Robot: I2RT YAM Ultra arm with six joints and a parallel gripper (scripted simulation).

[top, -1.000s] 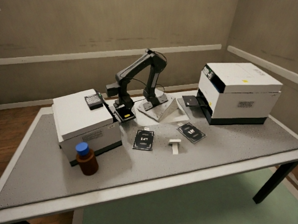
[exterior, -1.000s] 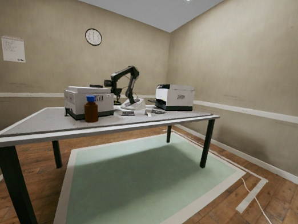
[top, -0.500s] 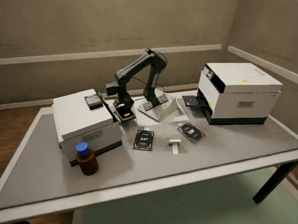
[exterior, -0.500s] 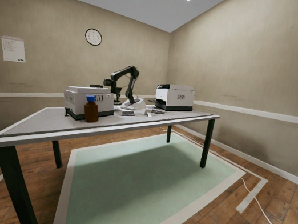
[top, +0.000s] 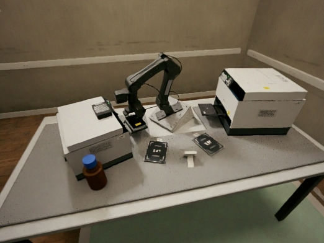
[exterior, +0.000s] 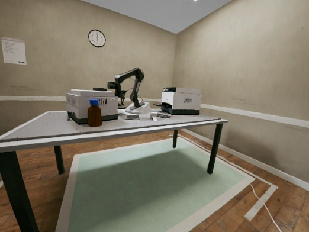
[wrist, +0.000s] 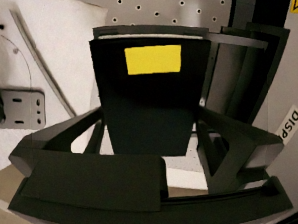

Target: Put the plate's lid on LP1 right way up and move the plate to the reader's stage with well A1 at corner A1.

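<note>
Right now the clear well plate is 20 mm below my hand. Round my hand: lid right at my hand; brown capped bottle 320 mm ahead, 250 mm to the right; LP1 pad 210 mm ahead, 100 mm below, 80 mm to the left.
</note>
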